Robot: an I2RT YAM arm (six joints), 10 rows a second.
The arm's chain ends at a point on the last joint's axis. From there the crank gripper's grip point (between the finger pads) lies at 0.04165 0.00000 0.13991 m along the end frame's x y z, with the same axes.
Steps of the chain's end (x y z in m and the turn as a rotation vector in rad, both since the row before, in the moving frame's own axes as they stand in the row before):
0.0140 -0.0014 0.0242 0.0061 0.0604 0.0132
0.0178 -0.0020 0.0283 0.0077 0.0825 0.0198
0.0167 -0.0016 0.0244 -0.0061 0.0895 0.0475
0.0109 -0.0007 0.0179 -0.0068 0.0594 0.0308
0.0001 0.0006 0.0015 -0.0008 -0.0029 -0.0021
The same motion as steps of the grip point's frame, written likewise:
0.0224 -0.0016 0.0214 0.0061 0.0604 0.0132
0.0292 -0.0021 0.0244 0.0077 0.0825 0.0198
0.0290 0.0015 0.0201 -0.0061 0.0895 0.0475
0.0191 0.0017 0.0152 -0.0068 0.0594 0.0308
-0.0003 0.0006 0.0016 -0.0008 -0.0029 -0.0021

